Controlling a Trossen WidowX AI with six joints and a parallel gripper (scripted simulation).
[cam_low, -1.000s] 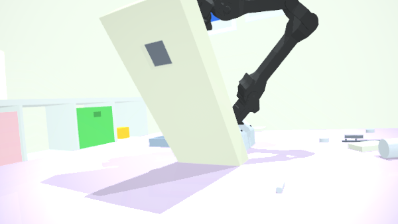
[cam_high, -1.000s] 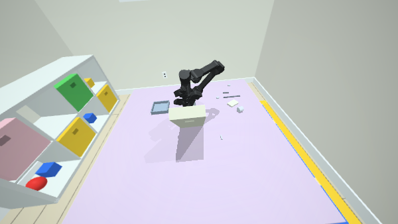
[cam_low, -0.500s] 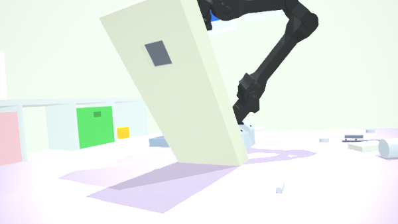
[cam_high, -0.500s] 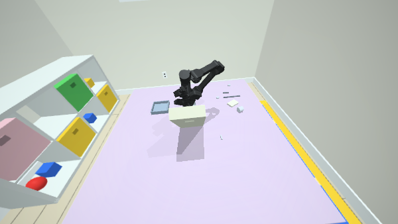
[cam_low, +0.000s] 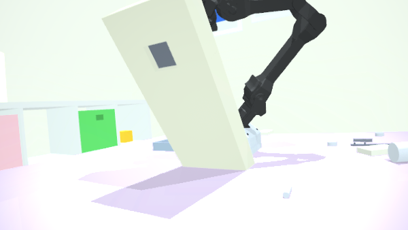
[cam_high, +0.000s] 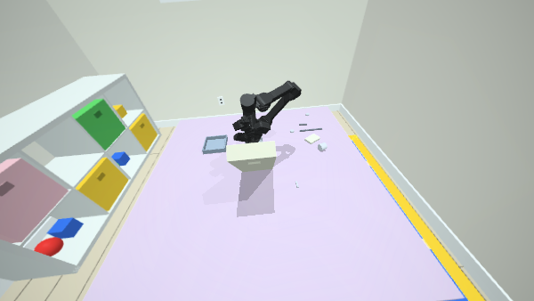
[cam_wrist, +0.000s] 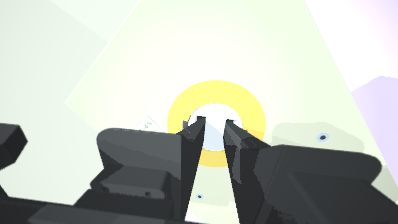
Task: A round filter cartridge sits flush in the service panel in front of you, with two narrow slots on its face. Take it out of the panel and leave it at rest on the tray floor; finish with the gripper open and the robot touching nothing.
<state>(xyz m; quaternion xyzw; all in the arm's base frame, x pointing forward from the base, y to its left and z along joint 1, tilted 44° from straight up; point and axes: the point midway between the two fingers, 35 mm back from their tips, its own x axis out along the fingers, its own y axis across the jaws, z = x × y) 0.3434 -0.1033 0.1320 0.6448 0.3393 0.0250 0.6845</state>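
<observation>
Now: gripper tip 1 cm short of the round pale cartridge and 1 cm above it. Also, from my gripper tip: small peg 2 cm behind, 21 cm to the left, 28 cm below; then blue-grey tray 39 cm behind, 30 cm to the right, 27 cm below.
</observation>
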